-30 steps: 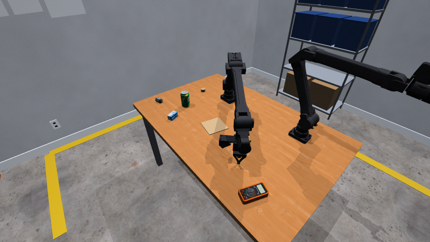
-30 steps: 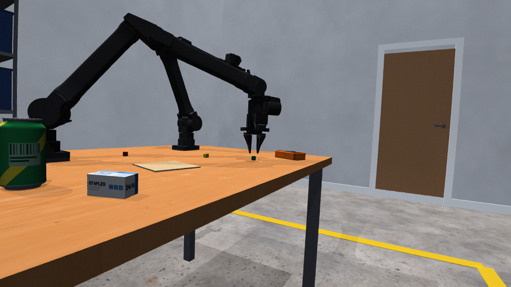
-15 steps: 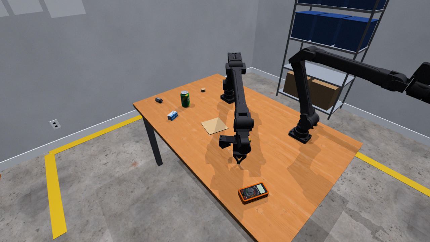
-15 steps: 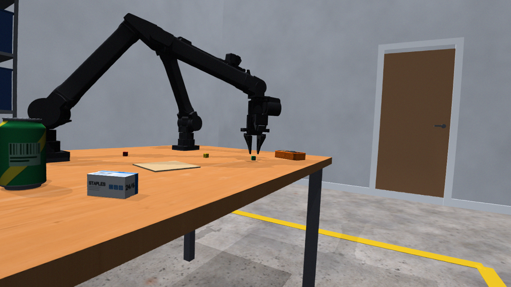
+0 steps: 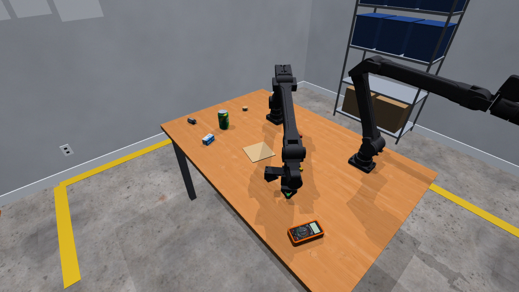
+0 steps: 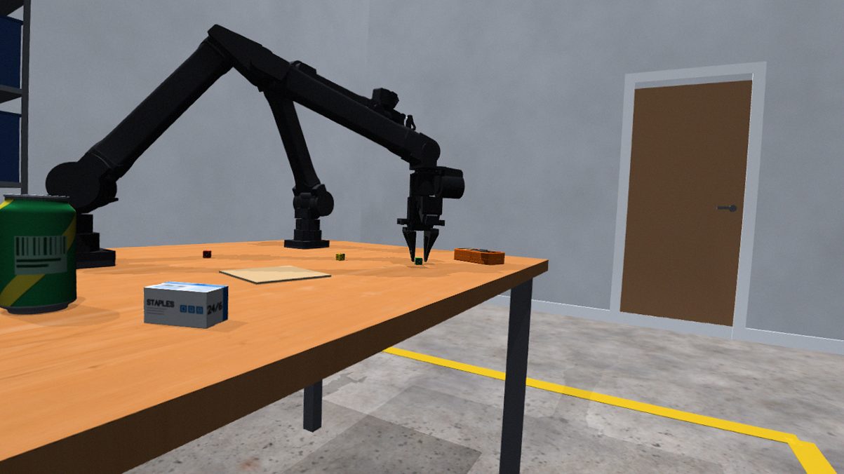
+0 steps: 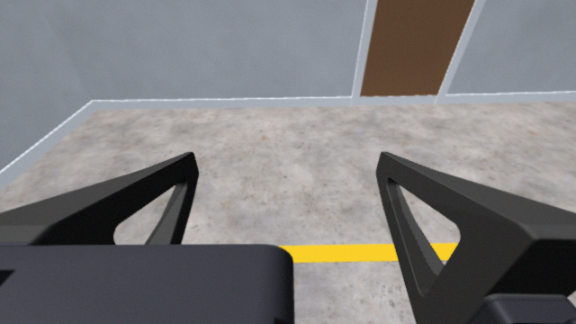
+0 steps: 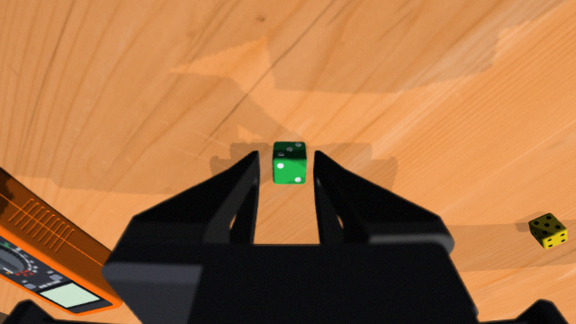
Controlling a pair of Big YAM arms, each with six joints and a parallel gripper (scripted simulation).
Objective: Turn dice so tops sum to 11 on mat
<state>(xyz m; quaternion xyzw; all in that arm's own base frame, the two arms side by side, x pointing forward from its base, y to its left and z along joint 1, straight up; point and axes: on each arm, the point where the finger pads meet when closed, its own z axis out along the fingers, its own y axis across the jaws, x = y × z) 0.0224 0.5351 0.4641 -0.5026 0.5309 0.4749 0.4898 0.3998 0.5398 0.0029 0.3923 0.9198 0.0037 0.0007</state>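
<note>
Right now my right hand is 1 cm above the green die. Also, from my right hand: yellow die: 18 cm behind, 7 cm to the right, 1 cm below; tan mat: 33 cm to the right, 12 cm behind, 1 cm below; red die: 41 cm behind, 25 cm to the right, 1 cm below.
</note>
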